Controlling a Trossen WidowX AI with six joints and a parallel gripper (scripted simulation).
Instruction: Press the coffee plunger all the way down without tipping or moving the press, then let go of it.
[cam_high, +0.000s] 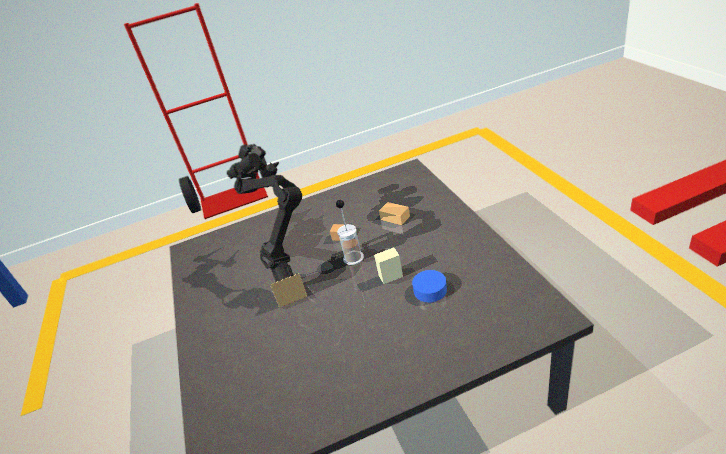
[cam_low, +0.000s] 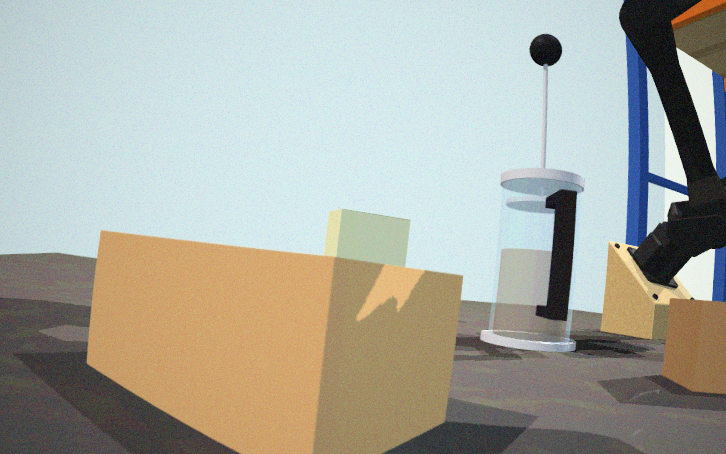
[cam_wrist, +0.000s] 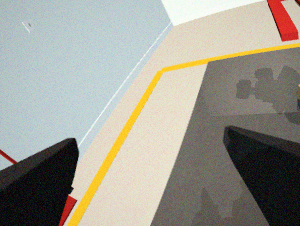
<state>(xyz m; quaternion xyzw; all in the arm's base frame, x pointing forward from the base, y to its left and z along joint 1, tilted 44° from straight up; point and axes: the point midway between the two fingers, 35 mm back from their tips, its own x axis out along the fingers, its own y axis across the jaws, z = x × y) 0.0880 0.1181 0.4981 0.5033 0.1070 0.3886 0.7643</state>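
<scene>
Now: the coffee press 20 cm ahead of my gripper tip, 33 cm to the right of it and 23 cm below it. The rest, counted from my gripper tip: pale yellow block 30 cm ahead, 52 cm to the right, 31 cm below.
</scene>
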